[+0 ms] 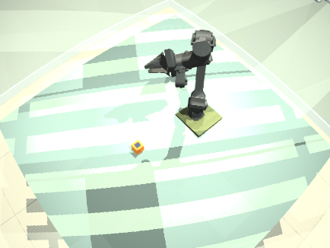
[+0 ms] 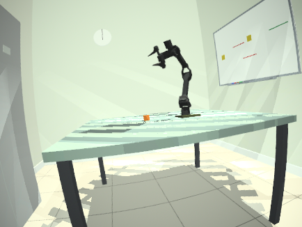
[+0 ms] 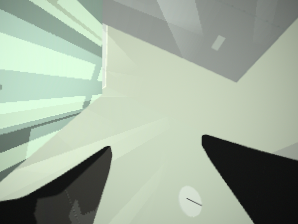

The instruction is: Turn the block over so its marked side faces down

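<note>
Now: the orange block 440 mm below my gripper tip, 70 mm ahead of it and 20 mm to the left of it.
</note>
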